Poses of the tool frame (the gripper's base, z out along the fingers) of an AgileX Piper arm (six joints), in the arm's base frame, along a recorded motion.
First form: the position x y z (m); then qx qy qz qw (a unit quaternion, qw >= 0).
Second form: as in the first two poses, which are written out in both.
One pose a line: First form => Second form
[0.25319 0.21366 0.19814 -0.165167 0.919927 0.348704 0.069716] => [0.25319 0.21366 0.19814 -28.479 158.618 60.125]
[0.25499 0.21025 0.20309 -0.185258 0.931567 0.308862 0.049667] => [0.25499 0.21025 0.20309 -32.332 162.579 53.903]
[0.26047 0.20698 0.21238 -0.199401 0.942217 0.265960 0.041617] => [0.26047 0.20698 0.21238 -34.971 165.248 46.644]
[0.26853 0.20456 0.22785 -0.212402 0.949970 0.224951 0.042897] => [0.26853 0.20456 0.22785 -37.222 166.477 39.421]
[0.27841 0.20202 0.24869 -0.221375 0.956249 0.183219 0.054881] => [0.27841 0.20202 0.24869 -38.513 166.359 31.875]
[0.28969 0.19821 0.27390 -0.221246 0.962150 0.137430 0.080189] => [0.28969 0.19821 0.27390 -37.911 164.867 23.549]
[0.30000 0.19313 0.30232 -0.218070 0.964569 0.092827 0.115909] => [0.30000 0.19313 0.30232 -36.596 161.873 15.578]
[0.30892 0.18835 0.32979 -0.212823 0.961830 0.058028 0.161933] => [0.30892 0.18835 0.32979 -34.801 157.278 9.489]
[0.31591 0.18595 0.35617 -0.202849 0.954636 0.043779 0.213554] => [0.31591 0.18595 0.35617 -32.254 151.794 6.961]
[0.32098 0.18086 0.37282 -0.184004 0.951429 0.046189 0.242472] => [0.32098 0.18086 0.37282 -28.817 149.002 7.234]
